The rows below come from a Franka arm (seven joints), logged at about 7 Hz.
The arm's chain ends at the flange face. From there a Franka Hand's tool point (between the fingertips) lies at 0.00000 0.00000 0.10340 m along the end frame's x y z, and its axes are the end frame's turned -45 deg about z.
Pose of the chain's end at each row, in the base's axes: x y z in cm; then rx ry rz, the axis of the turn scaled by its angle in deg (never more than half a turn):
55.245 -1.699 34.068 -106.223 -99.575 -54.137
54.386 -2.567 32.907 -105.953 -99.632 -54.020
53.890 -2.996 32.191 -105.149 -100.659 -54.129
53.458 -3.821 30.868 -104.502 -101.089 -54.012
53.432 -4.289 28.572 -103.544 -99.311 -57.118
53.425 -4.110 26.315 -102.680 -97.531 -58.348
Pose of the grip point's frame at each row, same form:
57.183 5.661 27.069 -65.203 -144.072 -68.440
56.285 4.811 25.916 -64.899 -143.997 -68.407
55.747 4.387 25.194 -63.674 -144.712 -68.449
55.247 3.587 23.880 -62.838 -144.855 -68.421
55.439 3.382 21.936 -62.904 -143.330 -72.206
55.450 3.765 19.928 -62.900 -141.454 -74.212

